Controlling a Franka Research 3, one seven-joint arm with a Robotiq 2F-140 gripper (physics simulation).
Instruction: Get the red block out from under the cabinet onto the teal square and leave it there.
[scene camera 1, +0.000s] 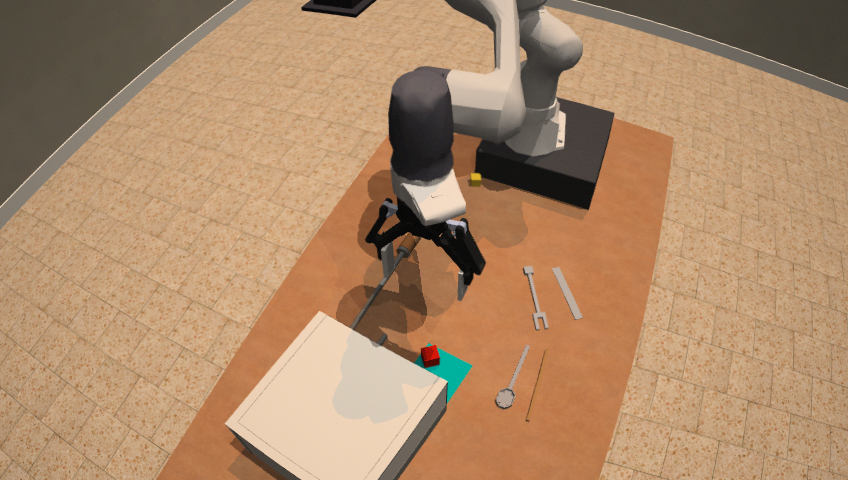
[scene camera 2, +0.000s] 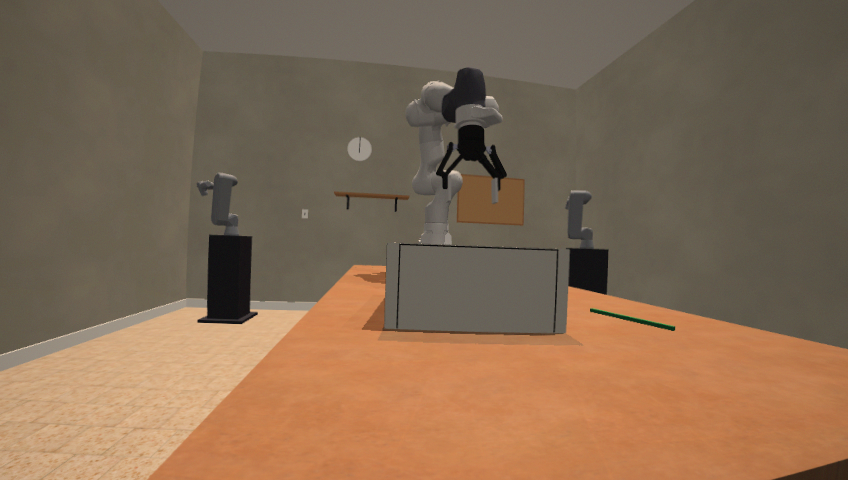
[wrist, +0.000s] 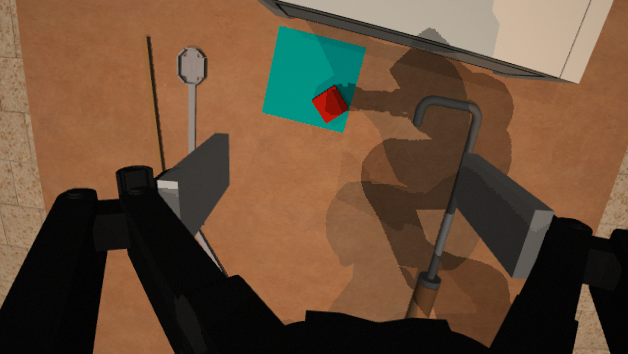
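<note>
The red block (scene camera 1: 430, 355) (wrist: 330, 104) rests on the teal square (scene camera 1: 455, 369) (wrist: 300, 70), near one corner, outside the cabinet. In the wrist view it lies close to the square's right edge. The white cabinet (scene camera 1: 285, 404) (scene camera 2: 476, 288) (wrist: 425, 15) stands right beside the square. My gripper (scene camera 1: 424, 273) (scene camera 2: 471, 193) (wrist: 344, 169) is wide open and empty, high above the table between the robot base and the cabinet. A hooked rod (scene camera 1: 374, 292) (wrist: 444, 230) with a brown handle (wrist: 424, 299) lies on the table below the gripper, its hook near the cabinet's front. The block does not show in scene camera 2.
A forked tool (scene camera 1: 534, 296), a flat strip (scene camera 1: 566, 293), a round-headed tool (scene camera 1: 505, 397) (wrist: 192, 65) and a thin rod (scene camera 1: 537, 380) (wrist: 154, 90) lie to one side. A yellow cube (scene camera 1: 475, 179) is near the base. A green stick (scene camera 2: 631, 319) lies beside the cabinet.
</note>
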